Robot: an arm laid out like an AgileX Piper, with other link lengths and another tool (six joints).
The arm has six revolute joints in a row. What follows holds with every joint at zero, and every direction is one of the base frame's. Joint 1 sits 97.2 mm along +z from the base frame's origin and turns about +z. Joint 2 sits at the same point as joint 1 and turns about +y. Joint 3 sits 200.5 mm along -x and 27.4 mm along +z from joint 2 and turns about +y. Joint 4 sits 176.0 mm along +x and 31.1 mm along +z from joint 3 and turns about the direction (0.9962, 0, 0.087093). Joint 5 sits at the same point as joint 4 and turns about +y. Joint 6 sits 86.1 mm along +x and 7.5 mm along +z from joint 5 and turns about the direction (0.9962, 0, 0.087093). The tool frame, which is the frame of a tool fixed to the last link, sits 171.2 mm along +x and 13.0 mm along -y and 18.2 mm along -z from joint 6; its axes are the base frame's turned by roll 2.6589, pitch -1.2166 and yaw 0.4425 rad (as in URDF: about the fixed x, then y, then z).
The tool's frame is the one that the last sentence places.
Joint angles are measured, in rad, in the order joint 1, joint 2, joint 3, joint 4, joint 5, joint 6. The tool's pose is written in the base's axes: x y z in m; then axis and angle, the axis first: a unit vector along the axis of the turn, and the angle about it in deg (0 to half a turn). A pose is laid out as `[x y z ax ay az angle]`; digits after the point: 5 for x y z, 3 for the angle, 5 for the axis.
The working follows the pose.
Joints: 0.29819 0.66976 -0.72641 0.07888 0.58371 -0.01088
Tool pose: [0.23986 0.07366 0.14510 -0.91474 -0.19164 -0.35571 176.396]
Where each joint sits with the arm in this pose, in the base's axes (m; each line is computed from the numbers above, not from the rounded line before):
joint 1: 0.0000 0.0000 0.0972
joint 2: 0.0000 0.0000 0.0972
joint 3: -0.1340 -0.0412 0.2432
joint 4: 0.0323 0.0099 0.2842
joint 5: 0.0323 0.0099 0.2842
joint 6: 0.1059 0.0365 0.2475
the tool: 0.2399 0.0737 0.1451

